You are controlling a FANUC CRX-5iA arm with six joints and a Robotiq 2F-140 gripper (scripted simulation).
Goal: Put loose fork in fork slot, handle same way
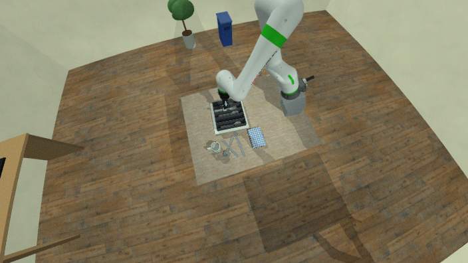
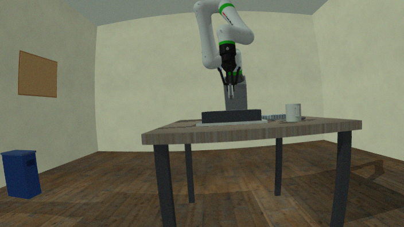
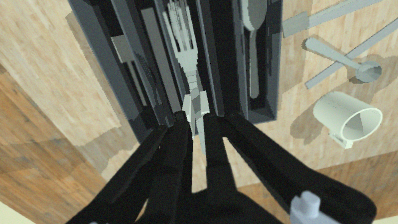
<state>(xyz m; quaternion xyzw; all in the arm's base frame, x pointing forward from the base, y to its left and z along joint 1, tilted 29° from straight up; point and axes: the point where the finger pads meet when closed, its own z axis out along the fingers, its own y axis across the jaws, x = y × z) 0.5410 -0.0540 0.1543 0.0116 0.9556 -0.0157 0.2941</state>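
My gripper is now 110 mm above the cutlery tray and 30 mm past it. The rest, counted from my hand: white mug 300 mm to the left, 160 mm ahead, 130 mm below.
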